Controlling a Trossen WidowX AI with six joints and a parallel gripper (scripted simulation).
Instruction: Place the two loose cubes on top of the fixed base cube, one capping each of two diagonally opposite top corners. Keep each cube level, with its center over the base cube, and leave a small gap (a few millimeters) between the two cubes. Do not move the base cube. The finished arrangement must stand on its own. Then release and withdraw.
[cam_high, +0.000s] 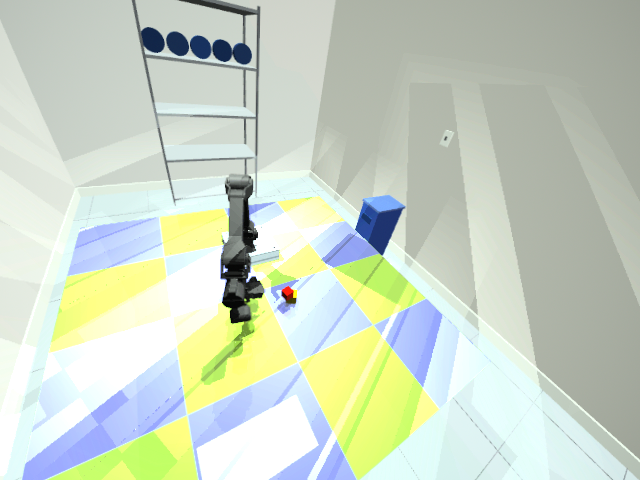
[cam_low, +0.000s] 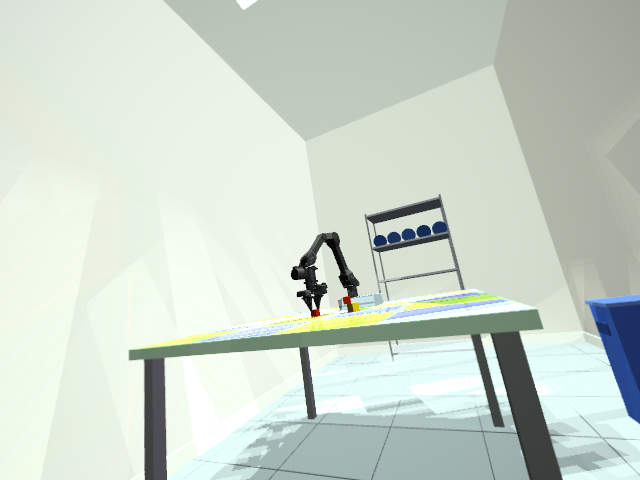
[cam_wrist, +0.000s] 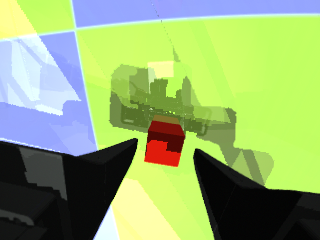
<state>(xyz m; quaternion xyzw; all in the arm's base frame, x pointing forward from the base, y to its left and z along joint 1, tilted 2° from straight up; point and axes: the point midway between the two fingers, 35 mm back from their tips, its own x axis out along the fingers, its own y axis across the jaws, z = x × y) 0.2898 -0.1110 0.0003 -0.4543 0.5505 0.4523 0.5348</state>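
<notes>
My gripper tip is 20 cm to the right of the yellow base cube and 1 cm above it.
</notes>
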